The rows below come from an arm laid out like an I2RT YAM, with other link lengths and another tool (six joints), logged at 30 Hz.
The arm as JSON. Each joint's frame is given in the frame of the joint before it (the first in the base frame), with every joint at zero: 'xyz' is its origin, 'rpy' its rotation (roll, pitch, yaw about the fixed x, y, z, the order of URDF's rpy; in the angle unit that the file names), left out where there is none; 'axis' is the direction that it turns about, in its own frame. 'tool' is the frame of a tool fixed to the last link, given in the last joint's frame.
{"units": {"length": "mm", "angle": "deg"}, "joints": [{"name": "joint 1", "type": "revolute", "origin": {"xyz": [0.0, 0.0, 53.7], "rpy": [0.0, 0.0, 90.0]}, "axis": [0.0, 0.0, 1.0]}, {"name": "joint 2", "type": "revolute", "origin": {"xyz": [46.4, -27.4, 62.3], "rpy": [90.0, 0.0, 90.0]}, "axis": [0.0, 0.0, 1.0]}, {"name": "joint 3", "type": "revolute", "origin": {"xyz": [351.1, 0.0, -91.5], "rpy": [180.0, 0.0, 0.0]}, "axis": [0.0, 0.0, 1.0]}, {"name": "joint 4", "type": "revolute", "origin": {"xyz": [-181.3, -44.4, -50.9], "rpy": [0.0, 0.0, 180.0]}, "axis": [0.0, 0.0, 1.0]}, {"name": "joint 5", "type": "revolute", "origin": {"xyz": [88.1, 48.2, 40.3], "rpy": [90.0, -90.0, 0.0]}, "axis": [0.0, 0.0, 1.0]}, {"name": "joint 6", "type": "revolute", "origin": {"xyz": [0.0, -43.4, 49.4], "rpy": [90.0, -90.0, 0.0]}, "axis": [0.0, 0.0, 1.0]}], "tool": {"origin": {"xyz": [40.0, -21.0, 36.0], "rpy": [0.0, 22.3, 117.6]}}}
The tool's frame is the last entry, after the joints.
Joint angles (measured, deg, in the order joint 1, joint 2, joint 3, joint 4, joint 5, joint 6), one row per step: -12.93 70.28 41.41 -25.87 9.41 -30.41; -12.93 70.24 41.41 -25.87 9.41 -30.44; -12.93 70.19 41.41 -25.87 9.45 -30.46; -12.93 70.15 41.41 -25.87 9.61 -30.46; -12.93 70.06 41.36 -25.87 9.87 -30.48; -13.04 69.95 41.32 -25.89 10.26 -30.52; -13.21 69.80 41.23 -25.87 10.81 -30.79; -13.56 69.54 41.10 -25.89 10.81 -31.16; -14.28 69.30 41.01 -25.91 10.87 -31.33; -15.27 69.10 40.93 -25.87 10.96 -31.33; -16.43 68.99 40.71 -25.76 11.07 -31.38; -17.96 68.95 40.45 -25.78 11.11 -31.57; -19.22 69.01 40.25 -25.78 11.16 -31.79; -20.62 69.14 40.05 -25.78 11.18 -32.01; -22.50 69.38 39.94 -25.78 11.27 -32.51
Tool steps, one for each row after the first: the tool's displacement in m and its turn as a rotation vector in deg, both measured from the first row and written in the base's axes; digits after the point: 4 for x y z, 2 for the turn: -0.0001 0.0000 0.0001 -0.02 -0.03 0.02; -0.0002 0.0000 0.0003 -0.08 -0.07 0.02; -0.0004 -0.0002 0.0005 -0.21 -0.08 -0.08; -0.0010 -0.0004 0.0007 -0.44 -0.06 -0.21; -0.0020 -0.0010 0.0010 -0.78 -0.03 -0.51; -0.0033 -0.0020 0.0015 -1.38 0.08 -0.79; -0.0049 -0.0027 0.0017 -1.59 0.09 -0.84; -0.0074 -0.0043 0.0019 -1.76 0.04 -1.46; -0.0102 -0.0065 0.0021 -1.86 -0.09 -2.51; -0.0136 -0.0090 0.0017 -1.98 -0.03 -3.69; -0.0179 -0.0121 0.0007 -2.04 0.30 -5.09; -0.0213 -0.0147 -0.0002 -2.11 0.66 -6.19; -0.0249 -0.0175 -0.0012 -2.13 1.08 -7.42; -0.0292 -0.0216 -0.0020 -2.32 1.64 -8.94
